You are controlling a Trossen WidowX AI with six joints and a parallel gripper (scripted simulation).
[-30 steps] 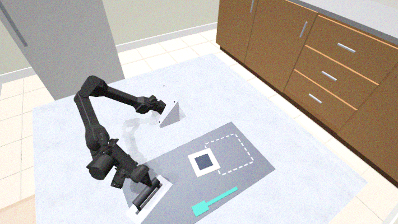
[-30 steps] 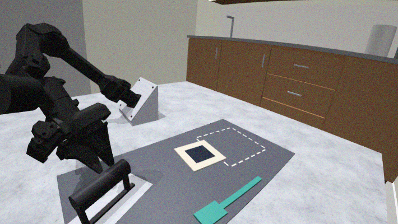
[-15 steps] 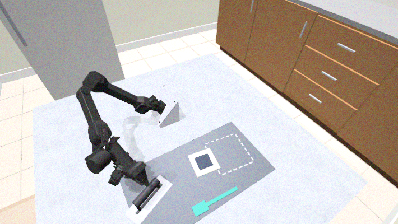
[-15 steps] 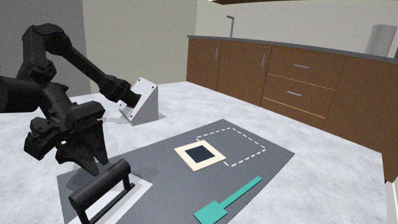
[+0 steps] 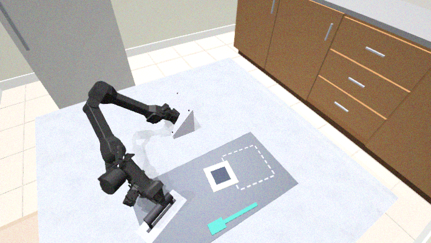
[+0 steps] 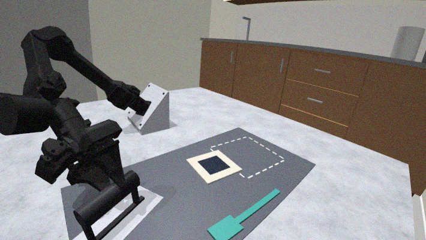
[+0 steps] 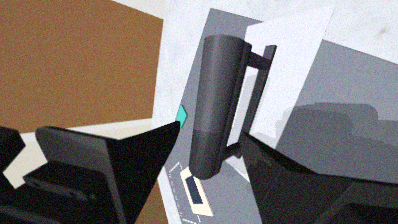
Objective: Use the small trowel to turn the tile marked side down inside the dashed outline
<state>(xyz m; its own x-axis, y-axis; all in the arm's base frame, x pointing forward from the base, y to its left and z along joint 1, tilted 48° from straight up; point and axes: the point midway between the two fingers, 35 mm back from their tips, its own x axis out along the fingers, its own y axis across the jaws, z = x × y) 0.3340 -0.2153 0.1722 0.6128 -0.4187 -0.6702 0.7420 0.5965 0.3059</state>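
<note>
My gripper tip is 40 mm short of the grey mat, 220 mm to the right of it and 90 mm above it. Also, from my gripper tip: teal flat tool: 170 mm ahead, 180 mm to the left, 70 mm below; tile: 10 mm ahead, 270 mm to the left, 70 mm below.
</note>
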